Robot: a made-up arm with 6 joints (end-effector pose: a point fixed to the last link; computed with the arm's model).
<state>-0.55 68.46 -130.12 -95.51 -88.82 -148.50</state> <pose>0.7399 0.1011 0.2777 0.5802 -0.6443 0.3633 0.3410</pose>
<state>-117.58 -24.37 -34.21 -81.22 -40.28 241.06</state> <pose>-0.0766 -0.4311 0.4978 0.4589 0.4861 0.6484 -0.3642</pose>
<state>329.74 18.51 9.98 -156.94 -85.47 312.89</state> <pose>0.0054 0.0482 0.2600 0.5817 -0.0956 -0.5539 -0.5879</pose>
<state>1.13 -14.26 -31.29 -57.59 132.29 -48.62</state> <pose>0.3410 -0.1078 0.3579 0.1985 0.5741 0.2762 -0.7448</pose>
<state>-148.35 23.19 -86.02 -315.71 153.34 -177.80</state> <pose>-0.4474 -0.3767 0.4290 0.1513 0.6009 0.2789 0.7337</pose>
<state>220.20 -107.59 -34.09 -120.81 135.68 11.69</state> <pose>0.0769 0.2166 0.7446 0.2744 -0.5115 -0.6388 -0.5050</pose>
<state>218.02 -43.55 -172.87 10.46 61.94 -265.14</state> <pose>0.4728 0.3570 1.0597 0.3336 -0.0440 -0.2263 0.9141</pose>
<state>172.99 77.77 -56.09 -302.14 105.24 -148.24</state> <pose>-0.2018 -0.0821 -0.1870 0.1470 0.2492 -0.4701 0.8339</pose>
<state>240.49 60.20 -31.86 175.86 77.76 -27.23</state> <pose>-0.1044 -0.1972 -0.1791 0.1472 0.6395 0.6447 -0.3920</pose>
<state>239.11 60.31 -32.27 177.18 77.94 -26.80</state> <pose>-0.1129 -0.1970 -0.1802 0.1362 0.6533 0.6285 -0.3996</pose>
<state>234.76 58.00 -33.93 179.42 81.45 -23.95</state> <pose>-0.1565 -0.2231 -0.1702 0.1314 0.6763 0.5586 -0.4617</pose>
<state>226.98 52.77 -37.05 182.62 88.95 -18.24</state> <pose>-0.2519 -0.2628 -0.1329 0.1305 0.6835 0.4207 -0.5821</pose>
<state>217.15 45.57 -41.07 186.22 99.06 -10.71</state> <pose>-0.3845 -0.2752 -0.0545 0.1263 0.6328 0.2441 -0.7239</pose>
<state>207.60 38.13 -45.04 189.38 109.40 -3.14</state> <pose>-0.5050 -0.2403 0.0520 0.1170 0.5206 0.0900 -0.8409</pose>
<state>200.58 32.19 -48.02 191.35 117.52 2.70</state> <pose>-0.5757 -0.1881 0.1489 0.1093 0.3989 -0.0004 -0.9105</pose>
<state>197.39 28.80 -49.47 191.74 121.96 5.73</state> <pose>-0.6011 -0.1594 0.2053 0.1114 0.3236 -0.0321 -0.9391</pose>
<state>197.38 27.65 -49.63 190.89 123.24 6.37</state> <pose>-0.6031 -0.1619 0.2220 0.1237 0.3019 -0.0314 -0.9448</pose>
